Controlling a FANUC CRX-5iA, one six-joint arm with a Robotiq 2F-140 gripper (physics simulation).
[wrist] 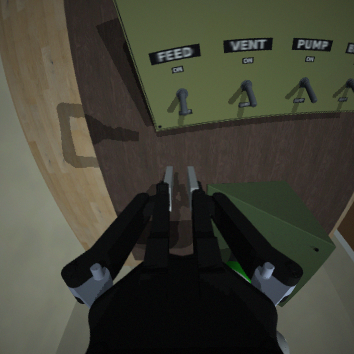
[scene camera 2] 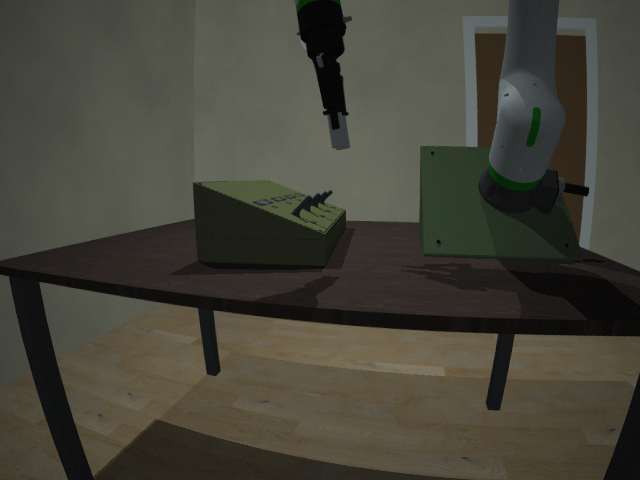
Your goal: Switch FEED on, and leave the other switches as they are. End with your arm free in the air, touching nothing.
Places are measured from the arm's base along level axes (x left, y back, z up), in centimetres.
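Pixels of known places: gripper, between the fingertips: (wrist: 179,175) (scene camera 2: 341,147); arm's base, origin of its link: (scene camera 2: 508,189).
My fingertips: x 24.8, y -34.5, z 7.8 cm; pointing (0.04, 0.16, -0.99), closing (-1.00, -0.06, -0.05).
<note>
Ahead of a thing's pixels: the offset from my fingertips to its top centre. "*": to the spot under its first point. Level surfaces: height alone.
The olive switch panel (scene camera 2: 258,232) (wrist: 220,20) stands on the table. In the wrist view, the FEED lever @[dx +0.4, dy -8.1, dz -9.2 cm] (wrist: 183,102) is at the left and points down over its lower label, away from ON. The VENT lever @[dx -11.2, dy -10.9, dz -9.2 cm] (wrist: 249,93) and PUMP lever @[dx -22.9, dy -13.7, dz -9.2 cm] (wrist: 309,90) also point down; the BRAKE lever @[* dx -33.8, dy -17.3, dz -11.9 cm] (wrist: 351,86) is cut off at the right edge. My gripper (scene camera 2: 339,148) (wrist: 179,175) is drawn nearly together, with a narrow gap and nothing between the fingertips. It hangs in the air above the levers in the scene view, clear of the panel.
A green sloped box (scene camera 2: 454,206) (wrist: 285,220) stands on the dark table @[dz -21.9 cm] (scene camera 2: 377,242) (wrist: 210,150), to the right of the panel in the scene view. A white arm section (scene camera 2: 527,129) comes down in front of that box. A brown door (scene camera 2: 574,129) is behind.
</note>
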